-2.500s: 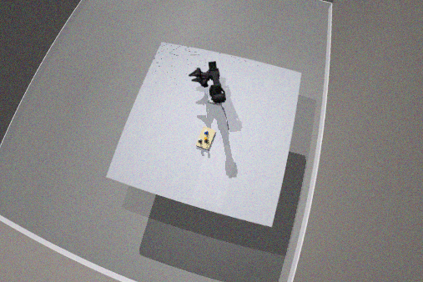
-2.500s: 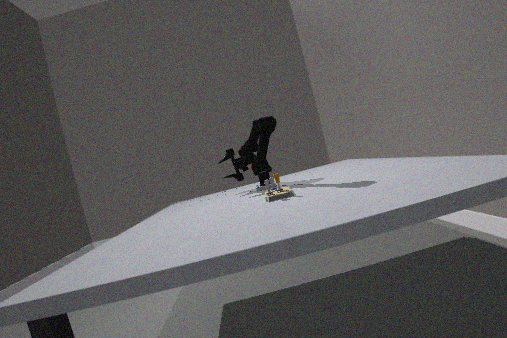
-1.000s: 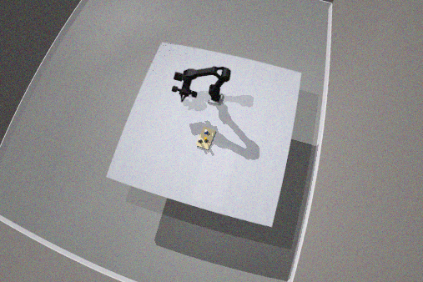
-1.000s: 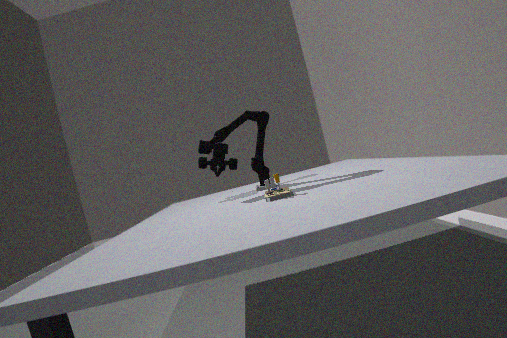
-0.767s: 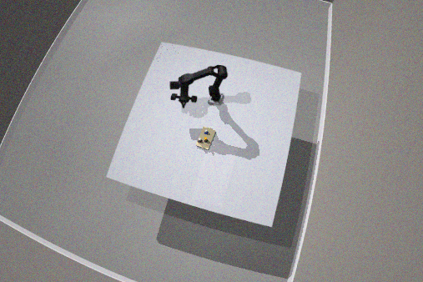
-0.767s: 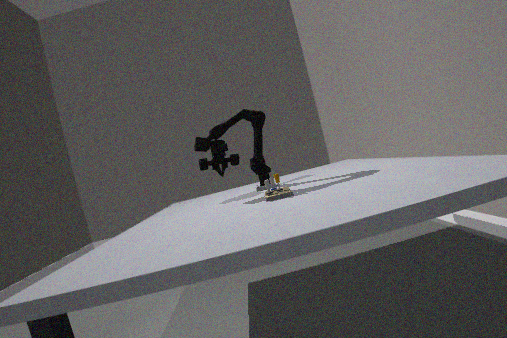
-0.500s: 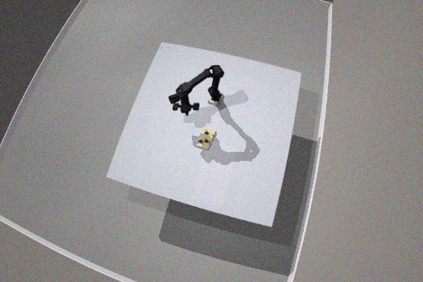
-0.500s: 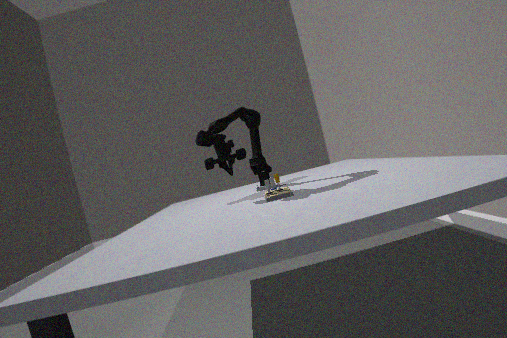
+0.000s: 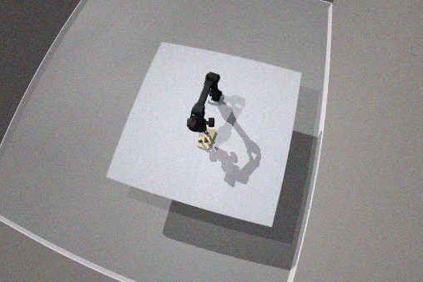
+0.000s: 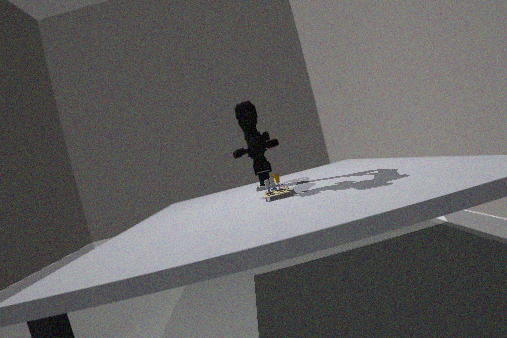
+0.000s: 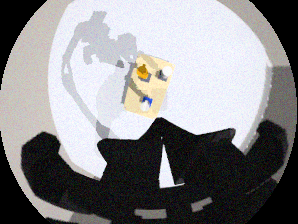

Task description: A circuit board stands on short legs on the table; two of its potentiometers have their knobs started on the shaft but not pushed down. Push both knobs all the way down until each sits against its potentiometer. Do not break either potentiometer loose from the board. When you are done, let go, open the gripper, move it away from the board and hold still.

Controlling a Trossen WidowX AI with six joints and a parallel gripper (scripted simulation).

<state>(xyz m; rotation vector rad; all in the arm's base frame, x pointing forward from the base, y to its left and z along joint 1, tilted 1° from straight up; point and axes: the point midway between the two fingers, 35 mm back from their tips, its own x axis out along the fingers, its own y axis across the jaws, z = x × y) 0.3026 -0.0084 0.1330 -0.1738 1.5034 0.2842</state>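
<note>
Now: gripper tip 7 cm above the blue knob and 3 cm to the right of it. The rest, counted from my gripper tip: orange knob (6 cm ahead, 5 cm below, 4 cm to the left).
</note>
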